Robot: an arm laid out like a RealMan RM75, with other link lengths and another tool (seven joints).
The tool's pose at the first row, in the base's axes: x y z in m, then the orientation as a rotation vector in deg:
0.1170 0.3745 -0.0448 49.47 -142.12 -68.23
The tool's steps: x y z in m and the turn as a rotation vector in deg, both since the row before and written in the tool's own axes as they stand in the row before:
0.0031 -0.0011 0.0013 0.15 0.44 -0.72
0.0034 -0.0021 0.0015 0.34 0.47 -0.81
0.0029 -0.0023 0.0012 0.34 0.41 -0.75
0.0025 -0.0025 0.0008 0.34 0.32 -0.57
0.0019 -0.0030 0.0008 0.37 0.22 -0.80
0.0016 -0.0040 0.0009 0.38 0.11 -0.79
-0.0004 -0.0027 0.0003 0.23 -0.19 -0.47
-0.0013 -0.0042 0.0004 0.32 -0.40 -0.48
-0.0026 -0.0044 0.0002 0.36 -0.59 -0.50
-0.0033 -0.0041 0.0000 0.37 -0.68 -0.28
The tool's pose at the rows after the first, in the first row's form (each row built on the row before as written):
0.1144 0.3729 -0.0465 50.64 -141.79 -67.97
0.1119 0.3707 -0.0492 51.99 -141.56 -67.50
0.1101 0.3685 -0.0518 53.24 -141.38 -67.05
0.1089 0.3662 -0.0543 54.21 -141.30 -66.61
0.1084 0.3640 -0.0572 55.46 -141.27 -66.28
0.1086 0.3616 -0.0609 56.66 -141.33 -66.01
0.1100 0.3608 -0.0631 57.29 -141.56 -66.04
0.1128 0.3600 -0.0664 57.89 -142.02 -66.14
0.1168 0.3599 -0.0696 58.47 -142.66 -66.35
0.1213 0.3603 -0.0723 58.72 -143.42 -66.55

